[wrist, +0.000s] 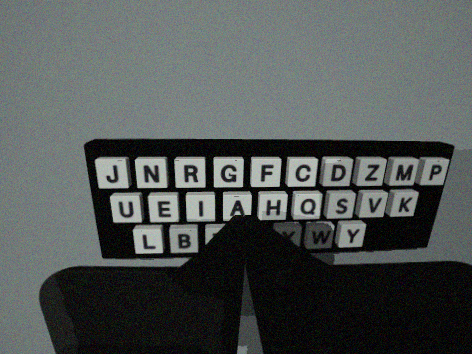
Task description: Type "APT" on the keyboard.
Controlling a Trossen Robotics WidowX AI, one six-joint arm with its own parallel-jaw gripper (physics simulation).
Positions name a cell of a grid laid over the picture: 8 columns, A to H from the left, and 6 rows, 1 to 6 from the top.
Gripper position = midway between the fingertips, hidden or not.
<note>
In view: the gripper (E4) and a black keyboard (B5).
</note>
